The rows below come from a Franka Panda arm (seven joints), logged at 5 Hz.
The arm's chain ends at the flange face. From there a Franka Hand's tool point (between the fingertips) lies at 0.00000 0.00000 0.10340 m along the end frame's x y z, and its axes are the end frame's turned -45 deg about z.
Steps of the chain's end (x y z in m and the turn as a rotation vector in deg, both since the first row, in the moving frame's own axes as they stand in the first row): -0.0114, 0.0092, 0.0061, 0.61, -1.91, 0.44; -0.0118, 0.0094, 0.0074, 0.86, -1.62, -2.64; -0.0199, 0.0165, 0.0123, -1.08, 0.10, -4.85; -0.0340, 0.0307, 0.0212, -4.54, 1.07, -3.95; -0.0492, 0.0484, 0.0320, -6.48, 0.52, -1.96; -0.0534, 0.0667, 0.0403, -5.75, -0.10, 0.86; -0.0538, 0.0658, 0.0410, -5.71, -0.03, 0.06
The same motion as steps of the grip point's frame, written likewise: -0.0162, -0.0048, 0.0060, 1.78, -0.92, 0.44; -0.0160, -0.0048, 0.0073, 1.75, -0.54, -2.64; -0.0269, -0.0008, 0.0123, -0.83, -0.69, -4.85; -0.0499, 0.0050, 0.0209, -3.97, -2.45, -3.95; -0.0764, 0.0085, 0.0313, -4.95, -4.21, -1.96; -0.0924, 0.0165, 0.0398, -4.00, -4.14, 0.86; -0.0919, 0.0157, 0.0405, -4.02, -4.06, 0.06
